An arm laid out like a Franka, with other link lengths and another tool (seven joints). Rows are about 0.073 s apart.
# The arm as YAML. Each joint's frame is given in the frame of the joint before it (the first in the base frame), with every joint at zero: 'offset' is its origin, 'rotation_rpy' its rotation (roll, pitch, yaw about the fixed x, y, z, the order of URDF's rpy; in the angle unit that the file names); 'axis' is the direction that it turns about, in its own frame. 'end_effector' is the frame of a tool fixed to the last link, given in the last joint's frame.
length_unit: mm
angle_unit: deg
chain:
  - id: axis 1
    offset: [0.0, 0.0, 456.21]
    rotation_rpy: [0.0, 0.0, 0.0]
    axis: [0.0, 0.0, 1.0]
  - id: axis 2
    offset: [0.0, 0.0, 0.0]
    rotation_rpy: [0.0, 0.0, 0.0]
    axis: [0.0, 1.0, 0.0]
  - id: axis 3
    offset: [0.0, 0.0, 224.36]
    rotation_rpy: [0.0, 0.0, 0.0]
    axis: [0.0, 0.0, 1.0]
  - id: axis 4
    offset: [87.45, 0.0, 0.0]
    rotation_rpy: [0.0, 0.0, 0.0]
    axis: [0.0, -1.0, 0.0]
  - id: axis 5
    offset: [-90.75, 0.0, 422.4]
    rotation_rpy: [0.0, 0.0, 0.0]
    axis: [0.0, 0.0, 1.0]
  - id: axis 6
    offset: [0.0, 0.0, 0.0]
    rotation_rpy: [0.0, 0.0, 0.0]
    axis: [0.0, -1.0, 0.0]
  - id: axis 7
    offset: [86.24, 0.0, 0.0]
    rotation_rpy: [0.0, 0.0, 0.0]
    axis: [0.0, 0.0, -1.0]
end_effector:
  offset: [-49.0, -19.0, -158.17]
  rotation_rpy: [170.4, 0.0, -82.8]
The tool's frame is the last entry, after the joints.
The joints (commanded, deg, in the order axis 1, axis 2, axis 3, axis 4, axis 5, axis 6, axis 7), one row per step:
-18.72, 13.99, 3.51, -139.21, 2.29, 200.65, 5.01
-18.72, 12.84, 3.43, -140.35, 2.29, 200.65, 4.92
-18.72, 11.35, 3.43, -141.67, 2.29, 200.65, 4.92
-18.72, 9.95, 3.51, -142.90, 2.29, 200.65, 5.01
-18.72, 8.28, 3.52, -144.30, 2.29, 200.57, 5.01
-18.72, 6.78, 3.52, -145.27, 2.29, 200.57, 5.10
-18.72, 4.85, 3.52, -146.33, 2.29, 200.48, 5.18
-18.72, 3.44, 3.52, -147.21, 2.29, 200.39, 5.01
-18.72, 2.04, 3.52, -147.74, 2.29, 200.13, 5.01
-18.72, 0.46, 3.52, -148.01, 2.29, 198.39, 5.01
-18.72, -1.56, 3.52, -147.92, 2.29, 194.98, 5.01
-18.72, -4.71, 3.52, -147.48, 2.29, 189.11, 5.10
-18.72, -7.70, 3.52, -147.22, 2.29, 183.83, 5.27
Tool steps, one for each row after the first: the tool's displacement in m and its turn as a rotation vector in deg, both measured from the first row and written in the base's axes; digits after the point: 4 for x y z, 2 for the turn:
-0.0041, 0.0000, 0.0028, -0.15, 0.03, 0.00
-0.0080, 0.0009, 0.0075, -0.28, -0.10, 0.02
-0.0114, 0.0025, 0.0118, -0.32, -0.27, 0.05
-0.0155, 0.0035, 0.0171, -0.47, -0.42, 0.07
-0.0172, 0.0038, 0.0240, -0.63, -0.93, 0.02
-0.0185, 0.0038, 0.0339, -0.89, -1.66, -0.03
-0.0203, 0.0039, 0.0402, -1.20, -2.03, 0.09
-0.0200, 0.0036, 0.0485, -1.44, -2.59, 0.10
-0.0195, 0.0034, 0.0567, -1.36, -2.17, 0.14
-0.0180, 0.0029, 0.0676, -1.02, -0.91, 0.22
-0.0155, 0.0024, 0.0861, -0.36, 1.27, 0.29
-0.0152, 0.0026, 0.1035, 0.28, 3.20, 0.28

